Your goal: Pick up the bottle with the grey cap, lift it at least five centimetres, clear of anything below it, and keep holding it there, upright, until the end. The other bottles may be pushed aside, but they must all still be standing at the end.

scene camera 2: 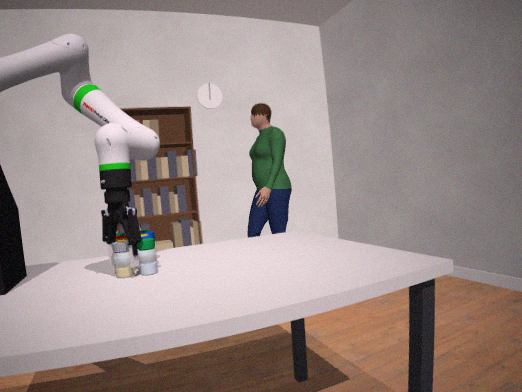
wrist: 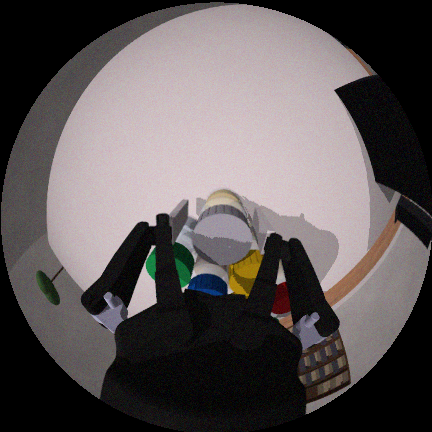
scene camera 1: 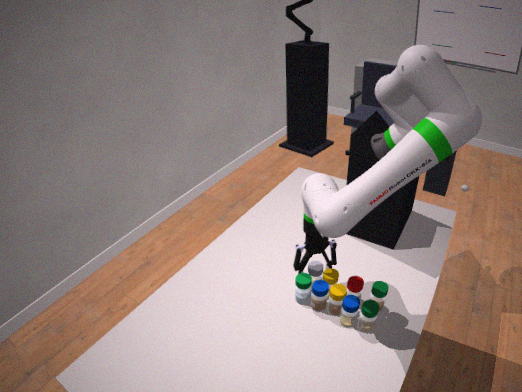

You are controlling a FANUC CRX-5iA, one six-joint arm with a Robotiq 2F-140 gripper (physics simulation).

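Places are measured from the arm's base along level axes (x up, y left, z back), in centimetres.
Where they show: gripper, fingertip midpoint: point(scene camera 2: 124, 265) point(scene camera 1: 313, 280); arm's base, origin of the base link: point(scene camera 1: 383, 151).
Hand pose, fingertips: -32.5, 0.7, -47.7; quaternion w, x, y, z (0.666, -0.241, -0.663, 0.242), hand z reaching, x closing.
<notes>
Each offset is from my fingertips to the top centre of the thing, as dx, dy, dz. Level surfaces: height alone.
The bottle with the grey cap {+7.1, +0.2, +0.2} point(scene camera 1: 315, 268) point(scene camera 2: 122, 259) point(wrist: 222, 237) stands upright on the table, at the corner of the bottle group nearest the robot base. My gripper point(scene camera 1: 315, 267) point(scene camera 2: 121, 247) point(wrist: 220, 212) points down over it and is open, partly narrowed. In the wrist view the fingers stand on either side of the grey cap, with small gaps. A green-capped bottle {+7.1, +0.5, -7.2} point(scene camera 1: 303, 281) point(scene camera 2: 147, 257) point(wrist: 183, 262) and a yellow-capped one {+7.1, +6.5, +0.3} point(scene camera 1: 330, 276) point(wrist: 246, 272) stand close by the fingers. A blue-capped bottle {+7.1, +6.8, -6.5} point(scene camera 1: 320, 289) point(wrist: 208, 285) stands close behind in the wrist view.
A red-capped bottle {+7.1, +15.2, +2.1} point(scene camera 1: 355, 284) point(wrist: 281, 300), a second yellow-capped one {+7.1, +12.5, -4.4} point(scene camera 1: 337, 295), a second blue-capped one {+7.1, +18.5, -6.1} point(scene camera 1: 350, 305) and two dark-green-capped ones {+7.1, +24.5, -4.3} point(scene camera 1: 369, 310) {+7.1, +23.1, +5.0} point(scene camera 1: 379, 290) stand farther along the white table {dx -3.4} point(scene camera 1: 200, 300) point(scene camera 2: 300, 270). A black pedestal point(scene camera 1: 380, 200) stands by the arm.
</notes>
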